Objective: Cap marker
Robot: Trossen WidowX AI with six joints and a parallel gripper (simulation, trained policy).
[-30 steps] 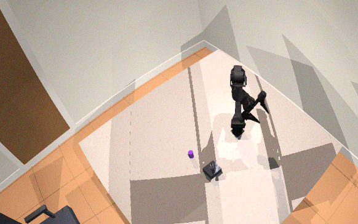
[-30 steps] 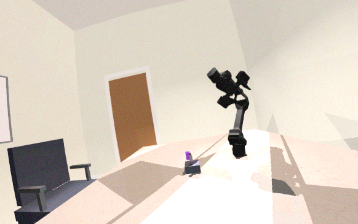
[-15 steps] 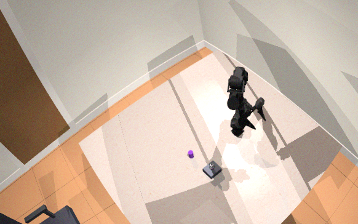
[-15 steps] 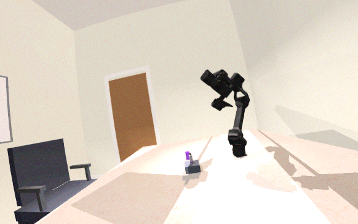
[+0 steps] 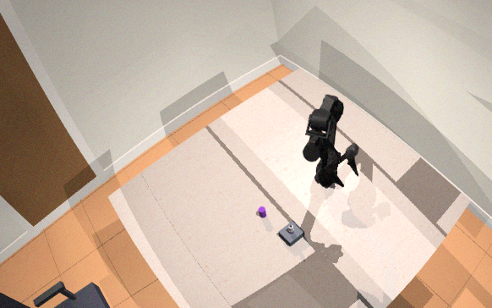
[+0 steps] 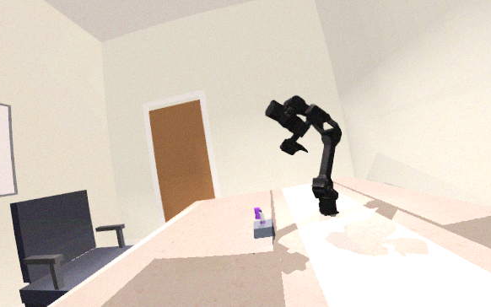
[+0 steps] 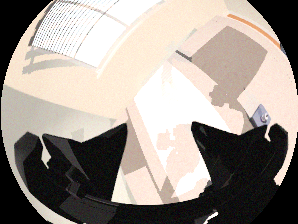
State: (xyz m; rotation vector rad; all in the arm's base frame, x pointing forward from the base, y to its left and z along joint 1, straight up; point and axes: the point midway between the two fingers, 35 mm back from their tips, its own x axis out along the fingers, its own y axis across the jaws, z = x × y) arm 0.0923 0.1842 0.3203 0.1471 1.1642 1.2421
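The purple cap is 270 mm to the right of my gripper tip, 270 mm below it and 220 mm ahead of it. Round my gripper tip: grey holder block (280 mm below, 200 mm ahead, 110 mm to the right).
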